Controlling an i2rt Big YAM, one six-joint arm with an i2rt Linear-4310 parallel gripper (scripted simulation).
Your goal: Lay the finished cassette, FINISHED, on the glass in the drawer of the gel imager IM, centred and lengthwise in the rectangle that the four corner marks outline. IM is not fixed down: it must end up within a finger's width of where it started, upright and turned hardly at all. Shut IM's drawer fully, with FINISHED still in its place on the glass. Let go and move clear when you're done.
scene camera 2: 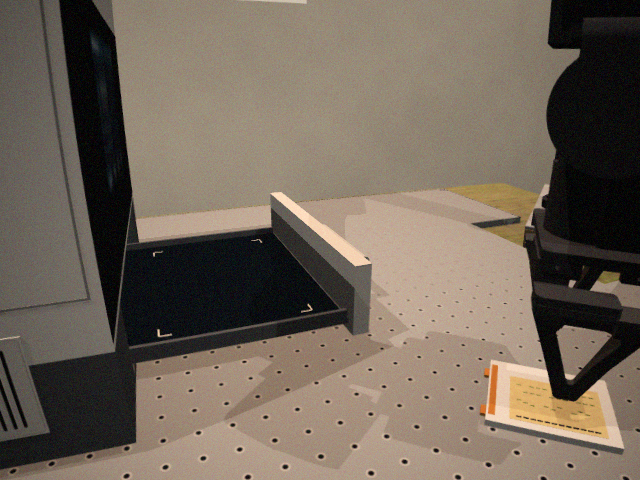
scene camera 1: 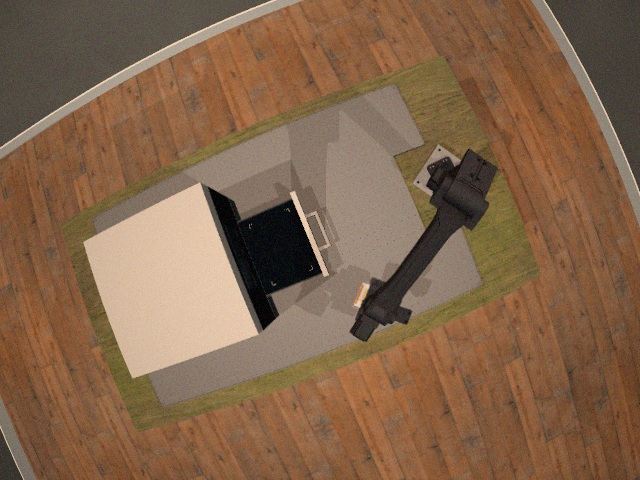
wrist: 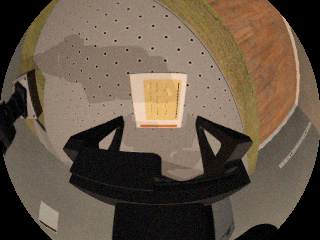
Labels:
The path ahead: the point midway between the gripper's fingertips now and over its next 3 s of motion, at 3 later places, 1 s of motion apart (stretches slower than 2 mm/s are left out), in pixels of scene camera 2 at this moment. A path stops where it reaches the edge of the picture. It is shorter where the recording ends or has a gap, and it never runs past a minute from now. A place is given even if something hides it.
My gripper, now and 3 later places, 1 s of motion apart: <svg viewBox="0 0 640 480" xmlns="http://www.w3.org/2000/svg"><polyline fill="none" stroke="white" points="557,358 547,397 550,389 559,351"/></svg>

